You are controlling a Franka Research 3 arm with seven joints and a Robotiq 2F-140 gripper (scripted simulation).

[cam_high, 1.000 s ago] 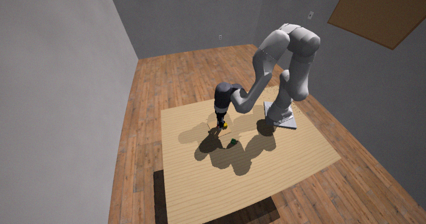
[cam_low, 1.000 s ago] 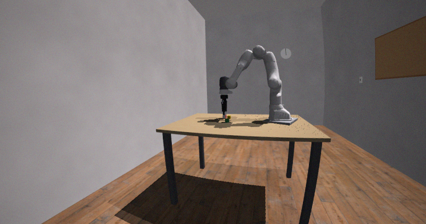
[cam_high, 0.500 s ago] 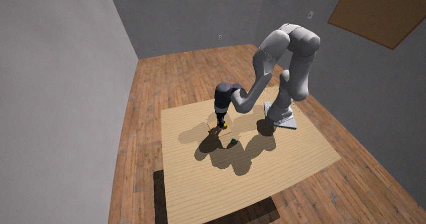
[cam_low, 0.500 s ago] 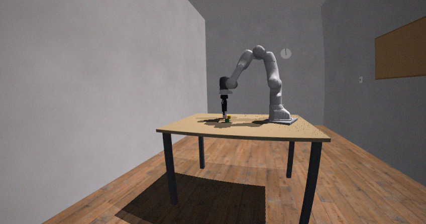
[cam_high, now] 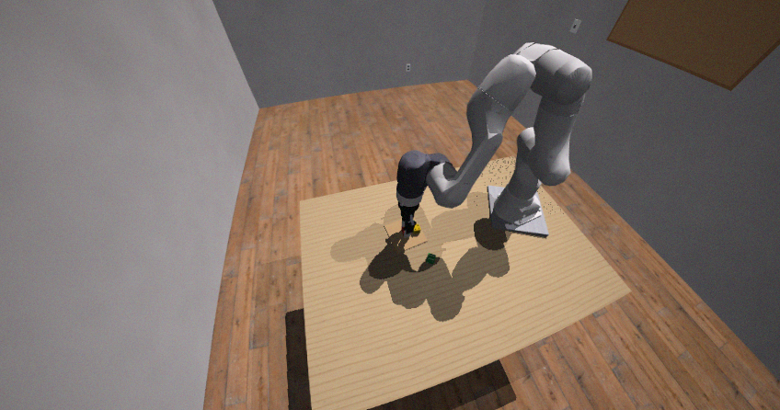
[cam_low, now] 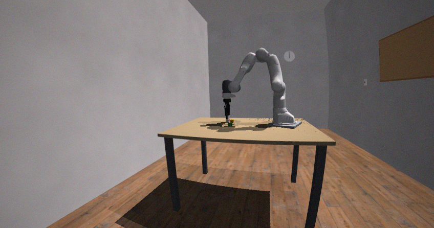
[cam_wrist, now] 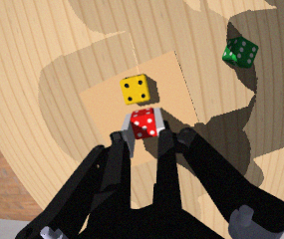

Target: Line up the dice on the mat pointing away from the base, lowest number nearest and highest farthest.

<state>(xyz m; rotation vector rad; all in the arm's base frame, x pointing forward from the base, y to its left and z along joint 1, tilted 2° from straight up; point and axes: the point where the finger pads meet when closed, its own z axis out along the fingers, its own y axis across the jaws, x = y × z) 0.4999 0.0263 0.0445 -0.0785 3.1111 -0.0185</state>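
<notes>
The red die is 20 mm below my hand. The rest, counted from my hand: yellow die: 50 mm behind, 20 mm below; green die: 140 mm to the left, 70 mm behind, 30 mm below; tan mat: 40 mm below.
</notes>
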